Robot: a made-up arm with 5 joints.
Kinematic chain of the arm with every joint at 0, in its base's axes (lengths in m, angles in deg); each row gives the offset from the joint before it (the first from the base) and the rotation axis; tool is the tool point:
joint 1: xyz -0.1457 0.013 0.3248 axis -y
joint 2: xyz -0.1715 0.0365 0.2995 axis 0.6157 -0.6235 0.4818
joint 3: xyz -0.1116 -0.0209 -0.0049 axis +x
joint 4: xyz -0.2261 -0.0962 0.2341 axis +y
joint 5: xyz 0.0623 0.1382 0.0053 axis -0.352 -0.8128 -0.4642
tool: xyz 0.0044 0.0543 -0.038
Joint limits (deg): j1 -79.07..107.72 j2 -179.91..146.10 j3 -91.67..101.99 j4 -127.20..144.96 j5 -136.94..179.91
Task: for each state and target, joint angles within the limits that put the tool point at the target. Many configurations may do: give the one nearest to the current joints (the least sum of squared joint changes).
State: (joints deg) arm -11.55 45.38 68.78 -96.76 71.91
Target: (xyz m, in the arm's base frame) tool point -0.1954 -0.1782 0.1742
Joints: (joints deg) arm -4.99 79.62 101.98 -103.01 77.88
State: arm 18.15 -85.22 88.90 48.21 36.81
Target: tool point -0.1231 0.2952 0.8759
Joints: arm -19.24 -100.02 81.60 42.92 37.05
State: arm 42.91 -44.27 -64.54 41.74 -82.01
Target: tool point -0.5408 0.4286 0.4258
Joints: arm 34.53 -62.42 -52.65 34.42 -85.98
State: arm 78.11 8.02 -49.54 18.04 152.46
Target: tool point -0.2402 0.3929 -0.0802
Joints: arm 107.72 -40.36 -91.67 -9.88 174.86
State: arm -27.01 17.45 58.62 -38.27 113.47
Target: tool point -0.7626 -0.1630 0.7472
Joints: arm 17.80 -0.06 38.84 -53.04 119.05
